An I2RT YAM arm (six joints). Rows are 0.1 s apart.
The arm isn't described. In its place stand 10 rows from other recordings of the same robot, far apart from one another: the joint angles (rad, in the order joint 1, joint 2, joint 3, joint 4, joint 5, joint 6), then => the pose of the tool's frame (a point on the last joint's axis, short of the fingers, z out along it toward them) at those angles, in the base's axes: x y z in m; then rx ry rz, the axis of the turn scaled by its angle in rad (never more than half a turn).
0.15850 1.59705 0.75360 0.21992 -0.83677 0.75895 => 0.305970 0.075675 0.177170 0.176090 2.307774 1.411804
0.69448 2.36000 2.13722 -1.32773 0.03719 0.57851 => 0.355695 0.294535 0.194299 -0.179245 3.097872 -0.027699
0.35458 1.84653 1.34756 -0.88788 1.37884 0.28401 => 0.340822 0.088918 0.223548 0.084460 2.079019 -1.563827
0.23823 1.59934 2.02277 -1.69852 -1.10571 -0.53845 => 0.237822 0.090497 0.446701 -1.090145 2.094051 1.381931
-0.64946 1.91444 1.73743 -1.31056 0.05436 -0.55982 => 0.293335 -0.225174 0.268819 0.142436 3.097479 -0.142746
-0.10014 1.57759 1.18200 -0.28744 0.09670 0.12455 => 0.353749 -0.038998 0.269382 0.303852 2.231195 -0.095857
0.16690 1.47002 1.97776 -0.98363 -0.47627 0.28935 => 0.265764 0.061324 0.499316 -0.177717 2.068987 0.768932
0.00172 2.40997 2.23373 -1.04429 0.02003 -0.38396 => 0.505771 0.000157 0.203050 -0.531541 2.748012 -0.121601
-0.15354 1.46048 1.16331 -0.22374 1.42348 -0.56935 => 0.302432 -0.082437 0.322099 0.530083 2.030348 -1.899036
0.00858 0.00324 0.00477 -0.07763 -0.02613 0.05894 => 0.110166 0.001876 0.166400 0.021536 1.647233 0.073033
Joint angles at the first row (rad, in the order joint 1, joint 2, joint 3, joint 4, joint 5, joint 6):
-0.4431 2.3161 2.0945 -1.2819 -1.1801 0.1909
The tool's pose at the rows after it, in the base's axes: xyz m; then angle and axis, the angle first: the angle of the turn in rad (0 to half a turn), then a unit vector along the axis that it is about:
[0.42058, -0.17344, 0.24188, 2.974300, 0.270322, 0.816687, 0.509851]
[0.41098, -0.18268, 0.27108, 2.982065, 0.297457, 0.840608, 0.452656]
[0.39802, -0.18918, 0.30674, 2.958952, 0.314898, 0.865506, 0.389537]
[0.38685, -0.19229, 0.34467, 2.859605, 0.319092, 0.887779, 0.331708]
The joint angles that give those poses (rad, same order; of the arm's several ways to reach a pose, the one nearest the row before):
-0.4603 2.3161 2.1753 -1.3880 -1.0813 0.2043
-0.4828 2.3165 2.3092 -1.5184 -0.9512 0.2207
-0.5026 2.3165 2.4726 -1.6444 -0.8165 0.2310
-0.5148 2.3084 2.6319 -1.6889 -0.7063 0.2512

